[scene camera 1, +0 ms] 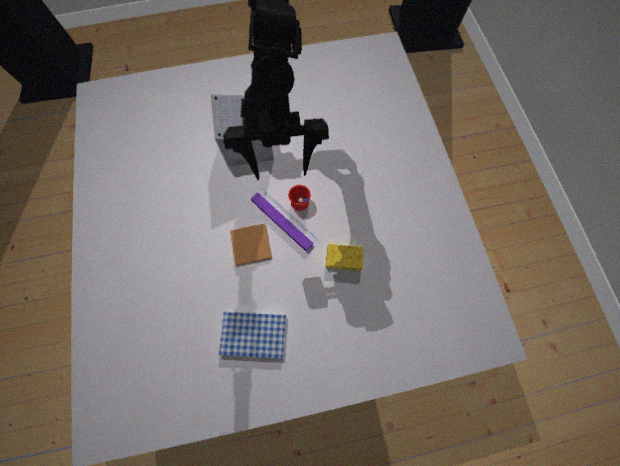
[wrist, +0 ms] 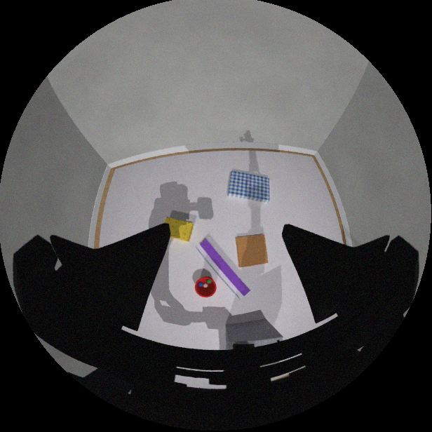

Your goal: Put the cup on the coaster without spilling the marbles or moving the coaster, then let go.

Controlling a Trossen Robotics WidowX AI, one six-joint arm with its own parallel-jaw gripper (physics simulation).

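Places are measured from the arm's base along level axes (x back, y down, z right), in centimetres.
Pixels of known places: gripper, between the fingertips: point(scene camera 1: 281, 177); arm's base, origin of its link: point(scene camera 1: 253, 126).
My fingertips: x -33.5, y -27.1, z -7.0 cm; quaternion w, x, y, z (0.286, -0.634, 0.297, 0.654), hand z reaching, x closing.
Note:
Ahead of a thing's pixels: the offset from my fingertips to its top centre.
A red cup {dx +11.4, dy +34.2, dz -4.3 cm} point(scene camera 1: 299, 204) point(wrist: 205, 293) stands upright on the white surface, with several small marbles inside it. A square orange-brown coaster {dx -0.6, dy +39.4, dz +13.0 cm} point(scene camera 1: 251, 244) point(wrist: 252, 250) lies flat, on the other side of a purple bar from the cup. My gripper point(scene camera 1: 281, 177) point(wrist: 228, 230) is open and empty, its fingers wide apart. It hangs above the surface, in the scene view just behind the cup and a little to its left, touching neither cup nor coaster.
The purple bar {dx +6.1, dy +38.5, dz +1.7 cm} point(scene camera 1: 282, 221) point(wrist: 225, 267) lies diagonally between cup and coaster. A yellow sponge {dx -9.3, dy +37.7, dz -15.5 cm} point(scene camera 1: 344, 257) point(wrist: 181, 229) lies right of the bar's near end in the scene view. A blue checkered block {dx -28.0, dy +38.2, dz +14.7 cm} point(scene camera 1: 253, 335) point(wrist: 249, 186) lies beyond the coaster. A grey box point(scene camera 1: 228, 116) point(wrist: 252, 327) stands near the arm.

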